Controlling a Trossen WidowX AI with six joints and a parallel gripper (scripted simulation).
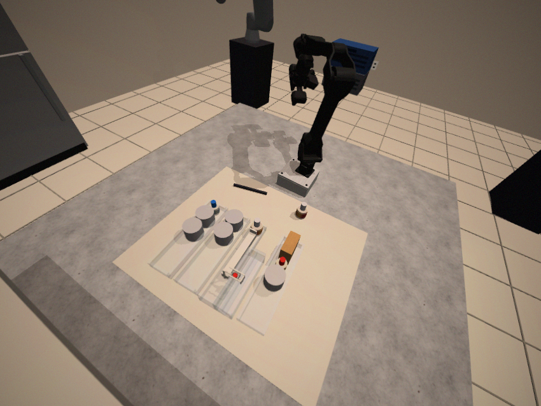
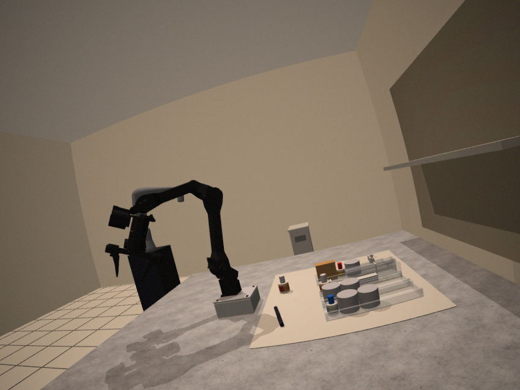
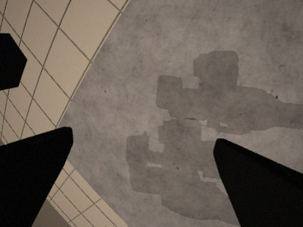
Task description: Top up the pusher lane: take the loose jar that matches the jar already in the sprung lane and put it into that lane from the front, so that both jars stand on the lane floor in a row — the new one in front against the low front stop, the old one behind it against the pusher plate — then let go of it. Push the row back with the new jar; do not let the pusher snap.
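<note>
My gripper tip is now 59 cm short of the brown box, 35 cm to the right of it and 17 cm above it. Round my gripper tip: clear sprung lane 73 cm ahead, 27 cm to the left, 19 cm below; then white pusher plate 69 cm ahead, 27 cm to the left, 16 cm below; then black pen 44 cm ahead, 21 cm below, 9 cm to the left.
</note>
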